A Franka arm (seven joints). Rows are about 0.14 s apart.
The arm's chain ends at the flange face. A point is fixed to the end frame.
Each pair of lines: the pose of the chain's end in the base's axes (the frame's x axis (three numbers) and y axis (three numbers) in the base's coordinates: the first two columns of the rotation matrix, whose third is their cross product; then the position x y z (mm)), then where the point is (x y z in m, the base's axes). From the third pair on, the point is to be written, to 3 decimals.
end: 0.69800, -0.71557, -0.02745, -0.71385, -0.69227, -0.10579, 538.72, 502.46, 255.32
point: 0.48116 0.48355 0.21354
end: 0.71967, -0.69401, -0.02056, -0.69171, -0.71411, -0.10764, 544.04, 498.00, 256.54
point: 0.48734 0.47720 0.21448
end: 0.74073, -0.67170, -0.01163, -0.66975, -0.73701, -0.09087, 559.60, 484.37, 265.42
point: 0.503 0.461 0.224
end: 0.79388, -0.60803, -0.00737, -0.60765, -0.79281, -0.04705, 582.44, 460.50, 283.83
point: 0.527 0.431 0.245
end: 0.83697, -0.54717, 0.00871, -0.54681, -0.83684, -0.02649, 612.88, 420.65, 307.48
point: 0.560 0.386 0.269
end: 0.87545, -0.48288, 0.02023, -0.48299, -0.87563, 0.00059, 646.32, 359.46, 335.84
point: 0.596 0.320 0.299
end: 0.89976, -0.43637, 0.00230, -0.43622, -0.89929, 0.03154, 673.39, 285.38, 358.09
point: 0.624 0.243 0.323
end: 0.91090, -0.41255, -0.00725, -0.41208, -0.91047, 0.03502, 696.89, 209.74, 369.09
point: 0.649 0.166 0.335
